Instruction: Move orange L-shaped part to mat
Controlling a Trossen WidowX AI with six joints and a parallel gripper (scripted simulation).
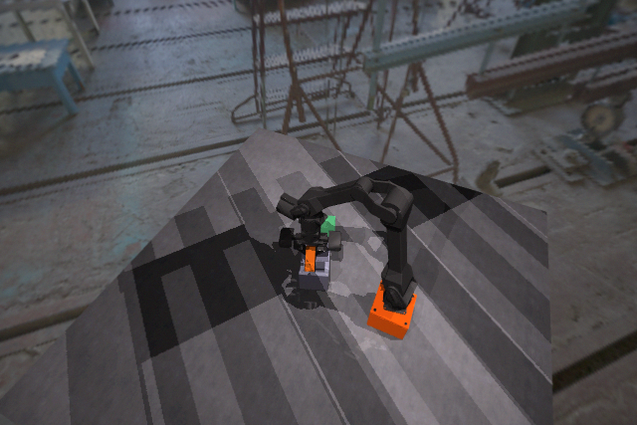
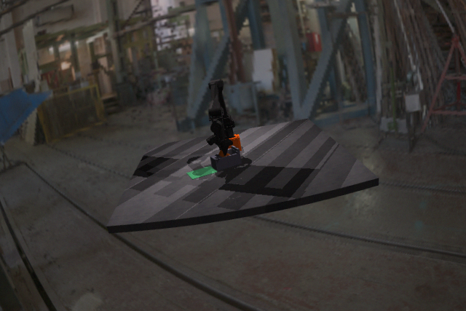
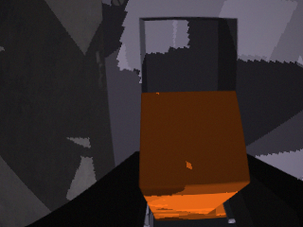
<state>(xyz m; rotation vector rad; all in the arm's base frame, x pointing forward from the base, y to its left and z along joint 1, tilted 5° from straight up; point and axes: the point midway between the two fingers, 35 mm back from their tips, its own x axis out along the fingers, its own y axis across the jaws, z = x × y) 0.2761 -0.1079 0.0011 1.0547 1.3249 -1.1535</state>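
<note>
Right now the orange L-shaped part is 2 cm behind my gripper tip, 3 cm to the left of it and 3 cm below it. Also, from my gripper tip: green mat (1 cm ahead, 15 cm to the right, 8 cm below).
</note>
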